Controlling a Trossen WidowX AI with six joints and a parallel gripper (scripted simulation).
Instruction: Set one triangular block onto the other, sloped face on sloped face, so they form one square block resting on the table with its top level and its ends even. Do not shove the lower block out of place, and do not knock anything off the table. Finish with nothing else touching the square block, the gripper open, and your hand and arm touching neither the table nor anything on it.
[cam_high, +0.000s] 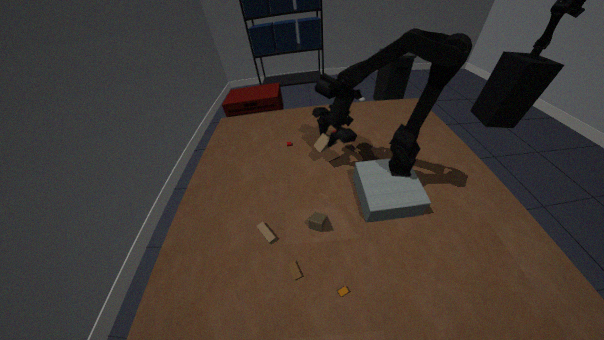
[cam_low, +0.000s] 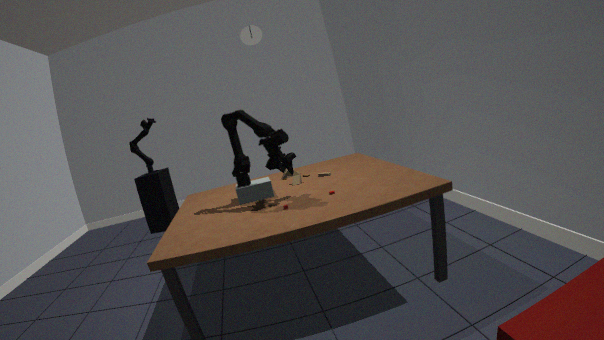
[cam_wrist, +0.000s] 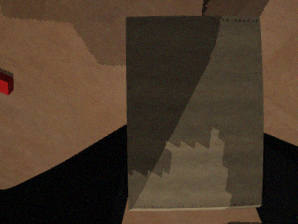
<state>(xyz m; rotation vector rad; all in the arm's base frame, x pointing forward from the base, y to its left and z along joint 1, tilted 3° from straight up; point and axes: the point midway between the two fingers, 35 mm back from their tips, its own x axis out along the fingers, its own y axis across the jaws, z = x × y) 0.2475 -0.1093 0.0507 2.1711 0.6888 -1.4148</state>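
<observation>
My gripper tip is 1 cm below the tan triangular block. The rest, counted from my gripper tip: small red piece: 18 cm ahead, 11 cm to the right, 10 cm below; then small orange block: 7 cm behind, 47 cm to the left, 10 cm below.
</observation>
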